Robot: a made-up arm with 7 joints.
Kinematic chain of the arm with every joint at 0, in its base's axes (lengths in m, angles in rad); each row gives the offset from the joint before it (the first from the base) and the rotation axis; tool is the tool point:
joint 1: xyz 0 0 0.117 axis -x
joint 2: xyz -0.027 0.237 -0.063 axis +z
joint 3: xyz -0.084 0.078 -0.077 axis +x
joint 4: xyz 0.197 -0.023 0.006 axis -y
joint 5: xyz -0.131 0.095 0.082 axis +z
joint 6: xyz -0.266 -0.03 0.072 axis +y
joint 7: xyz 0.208 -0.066 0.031 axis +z
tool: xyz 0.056 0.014 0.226
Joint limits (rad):
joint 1: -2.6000..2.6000
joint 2: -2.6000..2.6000
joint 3: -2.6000..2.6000
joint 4: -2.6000..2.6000
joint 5: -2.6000..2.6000
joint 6: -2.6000..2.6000
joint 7: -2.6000..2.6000
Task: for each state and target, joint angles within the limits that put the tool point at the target. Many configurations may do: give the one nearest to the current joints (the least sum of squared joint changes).
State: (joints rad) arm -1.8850 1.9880 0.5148 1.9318 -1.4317 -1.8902 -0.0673
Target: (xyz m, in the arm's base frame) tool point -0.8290 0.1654 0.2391
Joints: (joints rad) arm -2.0372 1.7083 0.4272 1.9816 -1.4950 -1.8578 -0.0348
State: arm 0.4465 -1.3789 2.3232 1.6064 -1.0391 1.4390 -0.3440
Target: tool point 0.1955 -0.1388 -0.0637
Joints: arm 1.0729 -1.6422 1.4960 1.7408 -0.8520 1.1654 -0.4956
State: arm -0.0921 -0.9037 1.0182 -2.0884 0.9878 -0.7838 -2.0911
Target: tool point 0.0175 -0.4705 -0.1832
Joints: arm 0.1443 -1.2531 0.9927 -1.9997 0.8259 -1.0526 -2.0784
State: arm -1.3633 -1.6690 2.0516 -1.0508 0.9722 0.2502 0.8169
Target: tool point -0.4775 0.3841 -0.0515
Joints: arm -1.1312 -2.0790 2.0437 -1.0221 0.7983 -0.4738 0.8259
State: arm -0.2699 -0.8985 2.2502 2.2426 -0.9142 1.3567 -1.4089
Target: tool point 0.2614 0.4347 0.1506
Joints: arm -0.2879 -0.5573 2.0828 2.1432 -0.9756 1.0025 -1.4743
